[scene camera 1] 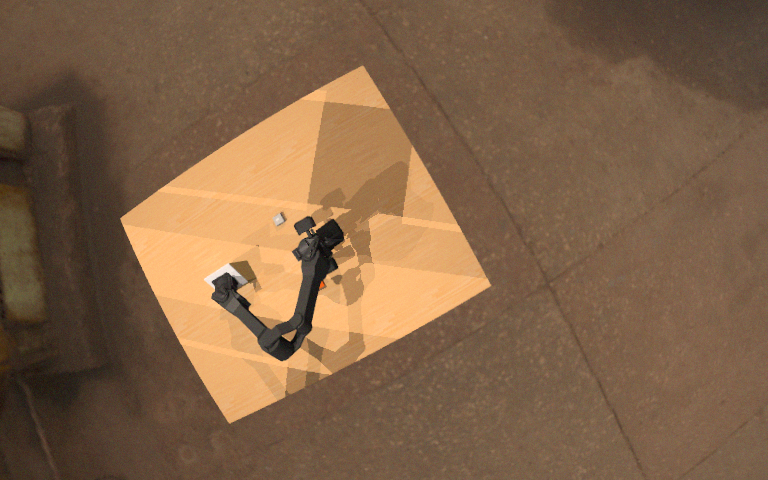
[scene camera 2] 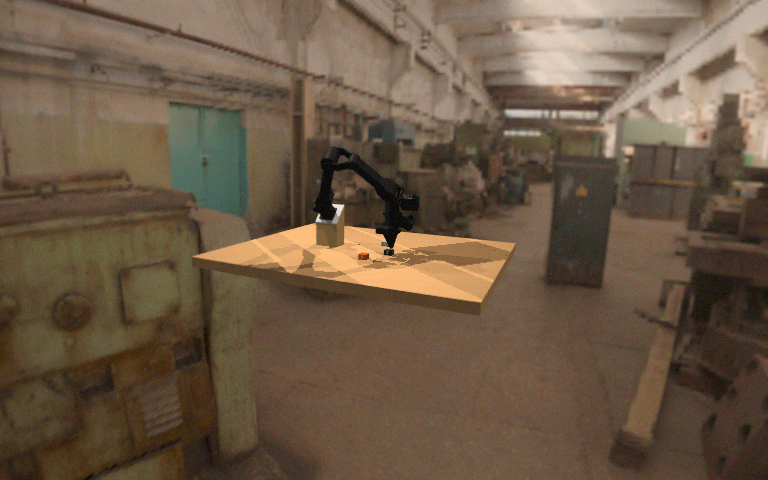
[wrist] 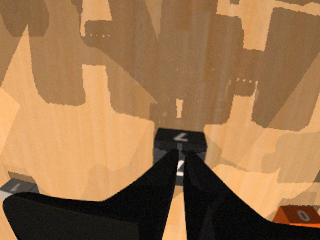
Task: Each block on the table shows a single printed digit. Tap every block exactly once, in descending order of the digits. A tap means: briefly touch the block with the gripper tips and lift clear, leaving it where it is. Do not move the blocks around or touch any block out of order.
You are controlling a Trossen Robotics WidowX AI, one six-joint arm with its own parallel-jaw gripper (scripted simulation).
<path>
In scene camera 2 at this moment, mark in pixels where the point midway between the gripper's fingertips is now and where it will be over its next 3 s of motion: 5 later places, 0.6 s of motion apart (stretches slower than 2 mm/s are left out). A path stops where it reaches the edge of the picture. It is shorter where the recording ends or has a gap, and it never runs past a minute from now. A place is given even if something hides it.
My gripper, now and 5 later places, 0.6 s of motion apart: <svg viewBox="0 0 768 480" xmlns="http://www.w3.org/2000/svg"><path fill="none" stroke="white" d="M391 248L390 244L392 219L389 230L388 239L387 236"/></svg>
</path>
